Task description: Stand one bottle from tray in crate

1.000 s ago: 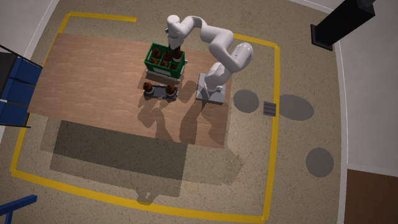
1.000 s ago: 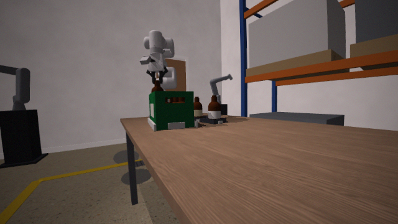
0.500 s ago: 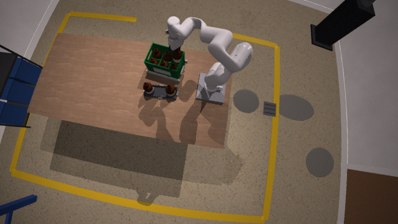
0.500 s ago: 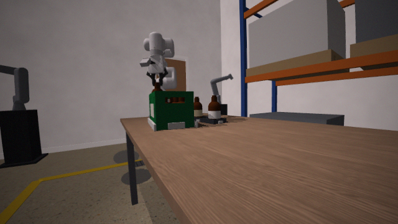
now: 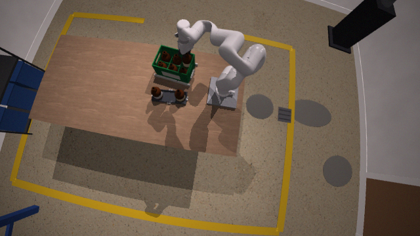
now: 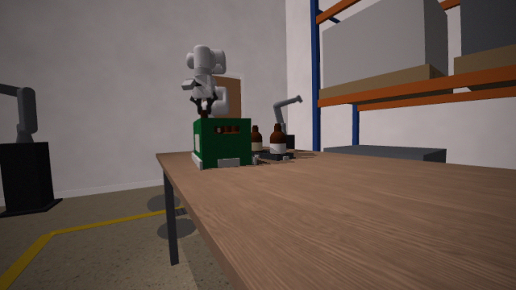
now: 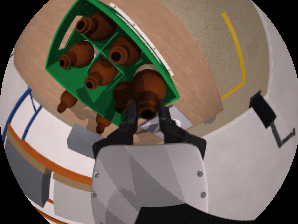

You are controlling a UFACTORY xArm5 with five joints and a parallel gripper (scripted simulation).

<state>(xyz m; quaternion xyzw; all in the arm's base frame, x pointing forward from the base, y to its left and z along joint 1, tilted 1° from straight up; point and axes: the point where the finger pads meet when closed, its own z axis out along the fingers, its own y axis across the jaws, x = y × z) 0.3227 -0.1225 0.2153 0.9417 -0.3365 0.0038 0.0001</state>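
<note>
My hand is 8 cm above the bottle. From my hand the other things lie so: tray: 9 cm ahead, 28 cm to the left, 22 cm below; then green crate: 9 cm ahead, 4 cm to the left, 15 cm below.
</note>
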